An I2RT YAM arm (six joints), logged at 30 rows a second.
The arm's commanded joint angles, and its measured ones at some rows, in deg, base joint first. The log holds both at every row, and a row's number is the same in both.
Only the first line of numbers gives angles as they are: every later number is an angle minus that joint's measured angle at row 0.
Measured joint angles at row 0:
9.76 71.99 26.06 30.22 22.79 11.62
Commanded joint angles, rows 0 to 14:
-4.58 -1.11 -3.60 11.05 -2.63 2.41
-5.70 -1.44 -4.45 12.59 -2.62 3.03
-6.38 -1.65 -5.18 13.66 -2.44 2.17
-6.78 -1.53 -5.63 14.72 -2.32 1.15
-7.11 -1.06 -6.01 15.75 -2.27 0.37
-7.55 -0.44 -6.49 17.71 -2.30 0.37
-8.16 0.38 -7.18 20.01 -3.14 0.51
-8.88 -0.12 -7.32 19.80 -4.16 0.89
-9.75 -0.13 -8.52 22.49 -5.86 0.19
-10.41 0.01 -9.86 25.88 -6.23 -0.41
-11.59 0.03 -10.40 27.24 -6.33 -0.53
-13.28 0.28 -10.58 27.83 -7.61 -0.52
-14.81 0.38 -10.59 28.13 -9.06 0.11
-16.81 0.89 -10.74 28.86 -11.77 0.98
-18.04 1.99 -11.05 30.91 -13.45 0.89
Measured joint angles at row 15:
-15.21 0.37 -10.40 23.93 -8.00 0.43
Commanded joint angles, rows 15 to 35:
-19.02 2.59 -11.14 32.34 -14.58 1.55
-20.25 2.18 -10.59 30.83 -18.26 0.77
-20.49 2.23 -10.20 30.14 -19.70 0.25
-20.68 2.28 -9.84 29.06 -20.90 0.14
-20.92 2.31 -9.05 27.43 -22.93 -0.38
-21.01 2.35 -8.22 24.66 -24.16 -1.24
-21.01 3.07 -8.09 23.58 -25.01 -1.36
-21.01 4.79 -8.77 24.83 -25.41 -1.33
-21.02 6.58 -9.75 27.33 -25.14 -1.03
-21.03 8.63 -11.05 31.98 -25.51 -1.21
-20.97 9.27 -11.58 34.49 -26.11 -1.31
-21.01 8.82 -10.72 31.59 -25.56 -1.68
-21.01 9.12 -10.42 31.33 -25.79 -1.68
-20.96 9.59 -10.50 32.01 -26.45 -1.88
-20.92 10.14 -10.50 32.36 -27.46 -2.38
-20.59 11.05 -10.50 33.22 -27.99 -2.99
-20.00 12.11 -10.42 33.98 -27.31 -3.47
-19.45 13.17 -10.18 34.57 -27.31 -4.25
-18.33 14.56 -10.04 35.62 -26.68 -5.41
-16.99 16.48 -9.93 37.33 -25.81 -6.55
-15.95 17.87 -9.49 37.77 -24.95 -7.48
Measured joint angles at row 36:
-18.21 14.62 -10.27 34.03 -25.51 -3.76
